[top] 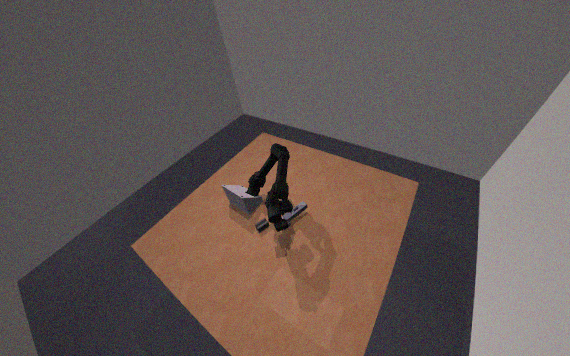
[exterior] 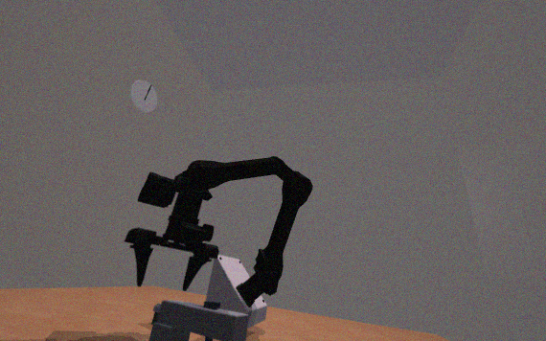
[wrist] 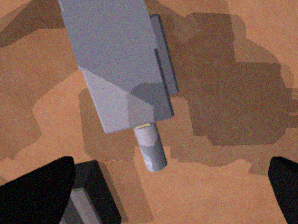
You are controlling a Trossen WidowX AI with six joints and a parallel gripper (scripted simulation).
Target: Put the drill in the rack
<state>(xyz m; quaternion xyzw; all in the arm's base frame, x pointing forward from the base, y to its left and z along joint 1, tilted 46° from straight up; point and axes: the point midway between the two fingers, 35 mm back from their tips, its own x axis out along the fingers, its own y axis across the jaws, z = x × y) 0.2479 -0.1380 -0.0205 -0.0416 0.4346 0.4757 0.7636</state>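
The drill is 10 mm ahead of my gripper tip, 40 mm to the left of it and 40 mm below it. Also, from my gripper tip: grey holder block (30 mm ahead, 100 mm to the left, 40 mm below); dark rack (110 mm behind, 20 mm to the right, 70 mm below); dark key (40 mm ahead, 130 mm to the left, 30 mm below).
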